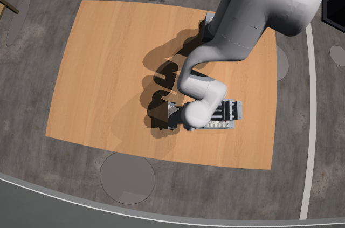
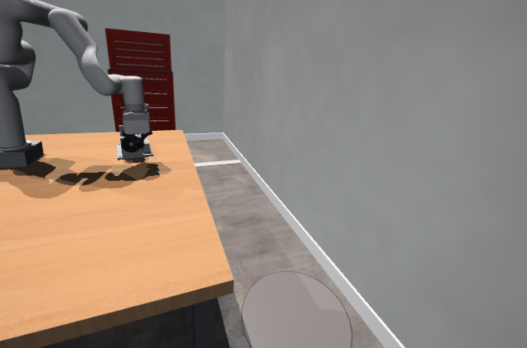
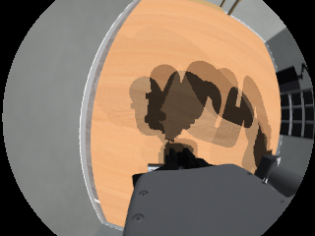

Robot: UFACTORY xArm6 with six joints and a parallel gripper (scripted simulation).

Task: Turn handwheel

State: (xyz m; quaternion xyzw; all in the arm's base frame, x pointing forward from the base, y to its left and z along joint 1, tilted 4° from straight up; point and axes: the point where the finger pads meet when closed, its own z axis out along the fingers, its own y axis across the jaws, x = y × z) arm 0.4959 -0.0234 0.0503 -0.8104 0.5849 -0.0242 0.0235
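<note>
The black handwheel lies 2 cm to the left of my hand and 1 cm behind it. Also, from my hand: stop: 17 cm to the left, 7 cm behind, 1 cm above.
</note>
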